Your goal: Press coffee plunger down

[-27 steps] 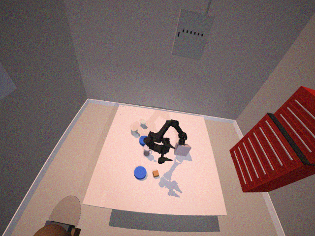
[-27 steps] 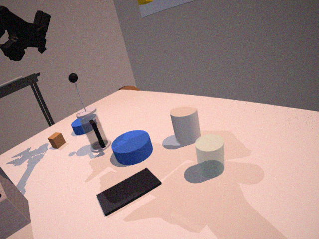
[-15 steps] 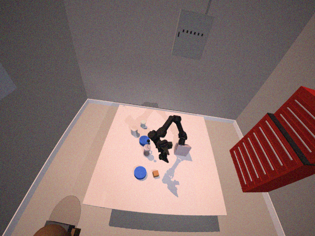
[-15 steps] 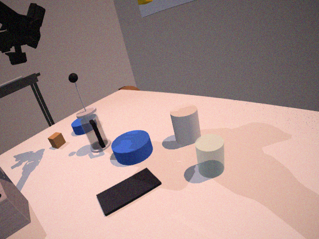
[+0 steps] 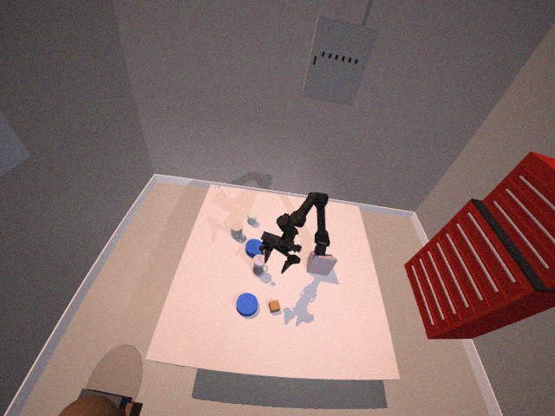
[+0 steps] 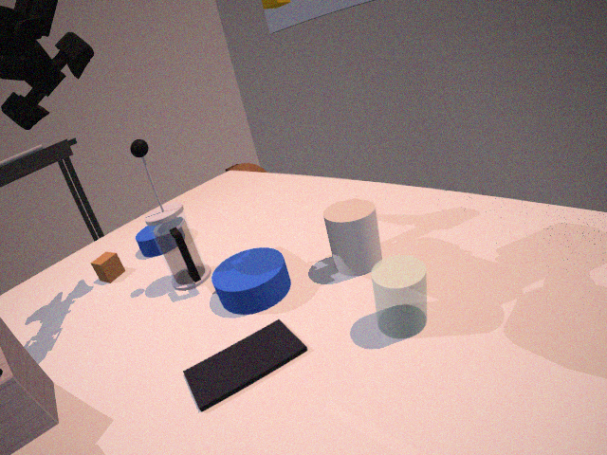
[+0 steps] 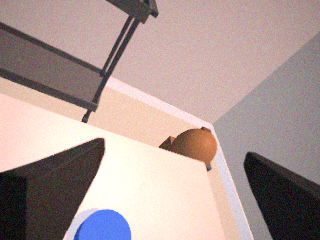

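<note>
My gripper tip is 8 cm short of the coffee press, 20 cm to the left of it and 28 cm above it. The rest, counted from my gripper tip: orange cube 6 cm behind, 2 cm to the left, 39 cm below.
</note>
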